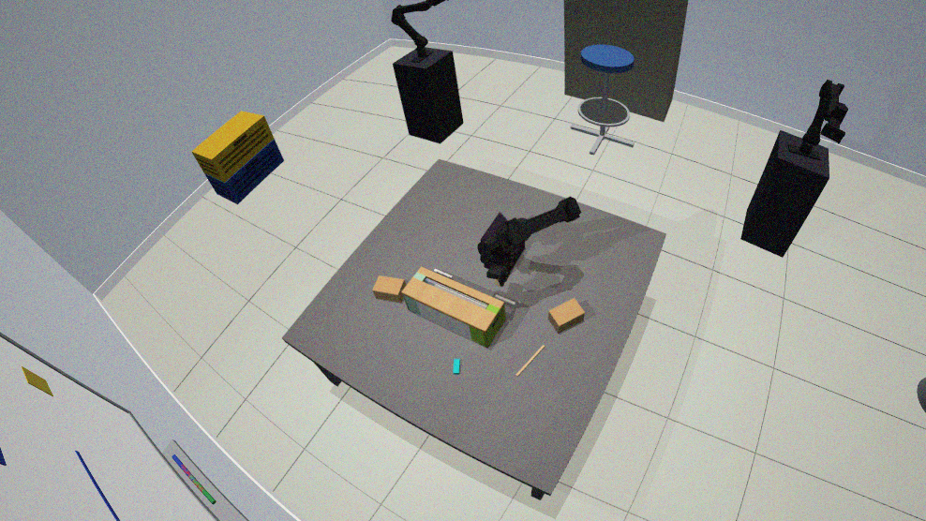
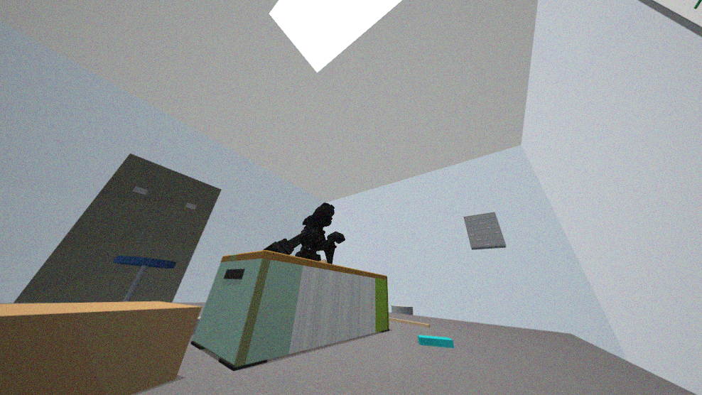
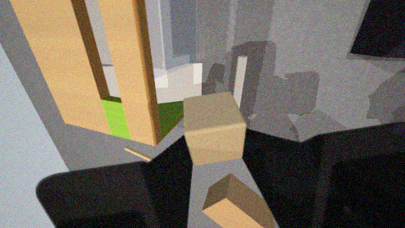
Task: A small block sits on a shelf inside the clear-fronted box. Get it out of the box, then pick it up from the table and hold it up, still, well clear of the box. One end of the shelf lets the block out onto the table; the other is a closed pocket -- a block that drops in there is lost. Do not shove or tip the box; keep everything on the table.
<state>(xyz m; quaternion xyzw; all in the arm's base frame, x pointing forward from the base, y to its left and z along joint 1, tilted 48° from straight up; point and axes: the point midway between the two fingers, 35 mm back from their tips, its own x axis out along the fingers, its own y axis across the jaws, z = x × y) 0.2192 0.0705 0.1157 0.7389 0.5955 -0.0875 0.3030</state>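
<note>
Right now my gripper tip is 10 mm to the left of the tan block and 10 mm below it. The rest, counted from my gripper tip: wooden stick: 220 mm to the left, 170 mm ahead, 140 mm below; cyan piece: 340 mm ahead, 140 mm below, 10 mm to the right.
</note>
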